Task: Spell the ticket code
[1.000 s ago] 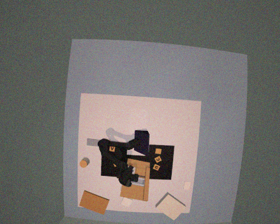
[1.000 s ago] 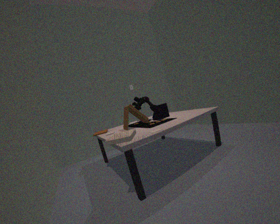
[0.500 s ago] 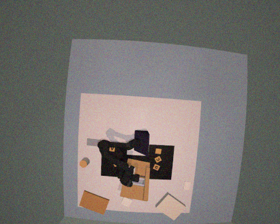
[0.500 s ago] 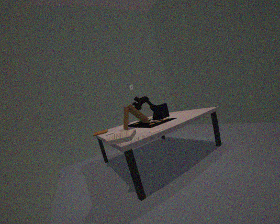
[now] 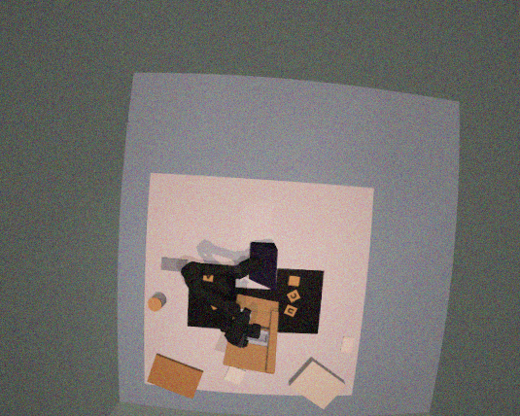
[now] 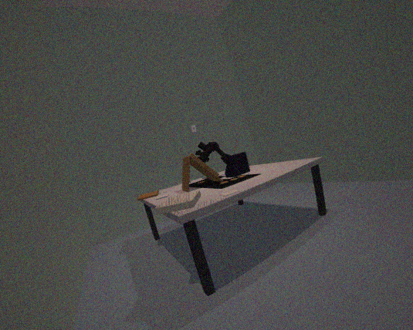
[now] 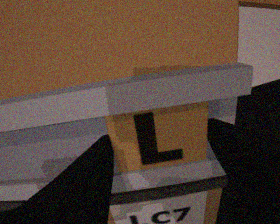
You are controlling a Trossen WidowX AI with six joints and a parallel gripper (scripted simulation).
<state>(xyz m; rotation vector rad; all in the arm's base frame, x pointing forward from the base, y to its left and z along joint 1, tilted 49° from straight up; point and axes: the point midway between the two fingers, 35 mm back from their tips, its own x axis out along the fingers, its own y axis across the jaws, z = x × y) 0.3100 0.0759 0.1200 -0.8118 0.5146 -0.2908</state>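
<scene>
Now: the white ticket 50 mm behind my gripper tip, 10 mm to the left of it and 70 mm below it. The rest, counted from my gripper tip: grey block: 240 mm behind, 420 mm to the right, 170 mm below; black mat: 150 mm behind, 60 mm to the left, 170 mm below; letter tile: right at my gripper tip.
</scene>
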